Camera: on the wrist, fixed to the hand. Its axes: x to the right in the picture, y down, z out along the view.
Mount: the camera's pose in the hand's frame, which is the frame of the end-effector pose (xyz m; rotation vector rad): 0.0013 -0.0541 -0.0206 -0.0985 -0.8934 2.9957
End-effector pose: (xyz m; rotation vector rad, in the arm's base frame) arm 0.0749 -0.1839 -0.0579 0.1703 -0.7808 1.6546
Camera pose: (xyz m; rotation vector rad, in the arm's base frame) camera 0.1305 -0.1691 -0.0516 0.2980 0.5818 -1.2003
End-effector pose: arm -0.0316 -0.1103 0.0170 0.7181 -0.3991 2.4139
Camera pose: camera -0.0078 -0.0584 0.0072 -0.2235 0.7676 -0.4221
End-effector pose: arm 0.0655 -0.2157 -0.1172 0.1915 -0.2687 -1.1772
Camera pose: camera 0.0245 -0.2369 -0.1522 -0.7342 -0.7334 1.8144
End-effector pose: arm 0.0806 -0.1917 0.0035 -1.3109 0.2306 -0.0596
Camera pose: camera 0.0824 -0.2255 0.0505 0.2004 1.0990 2.8432
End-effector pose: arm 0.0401 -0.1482 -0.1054 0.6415 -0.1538 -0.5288
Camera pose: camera 0.0245 -0.1745 -0.1546 -0.4687 -1.5077 2.1352
